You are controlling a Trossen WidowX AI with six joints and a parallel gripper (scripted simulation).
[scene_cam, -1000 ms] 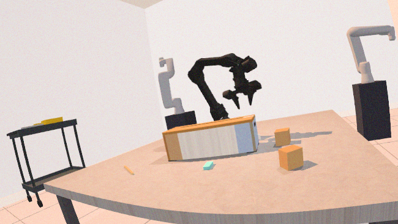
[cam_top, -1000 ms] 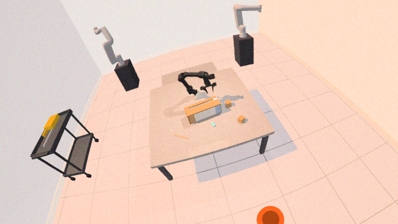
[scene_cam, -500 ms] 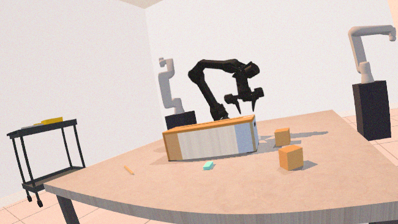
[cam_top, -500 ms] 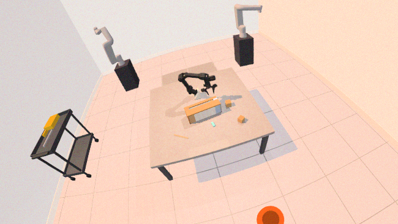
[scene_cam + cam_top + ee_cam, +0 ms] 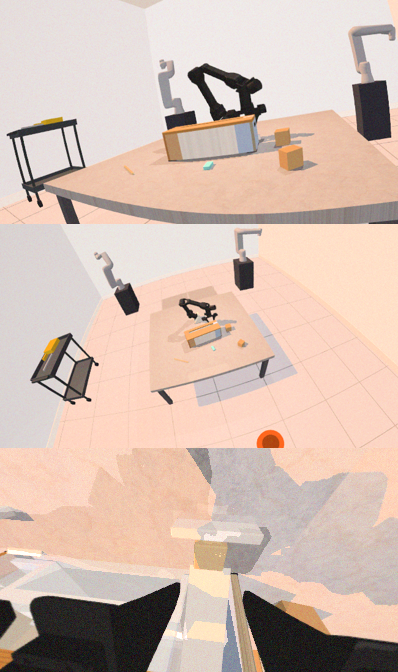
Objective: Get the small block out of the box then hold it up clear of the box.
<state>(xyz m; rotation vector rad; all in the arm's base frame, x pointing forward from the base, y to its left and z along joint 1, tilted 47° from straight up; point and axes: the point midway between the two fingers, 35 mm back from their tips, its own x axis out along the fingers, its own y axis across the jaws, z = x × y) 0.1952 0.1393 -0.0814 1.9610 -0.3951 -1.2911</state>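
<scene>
My gripper tip is now 1 cm past the tan block, 1 cm to the left of it and 5 cm above it. Also, from my gripper tip: long orange box 9 cm ahead, 14 cm to the right; teal eraser 32 cm ahead, 7 cm to the right, 6 cm below; thin orange stick 37 cm ahead, 43 cm to the right, 6 cm below.
</scene>
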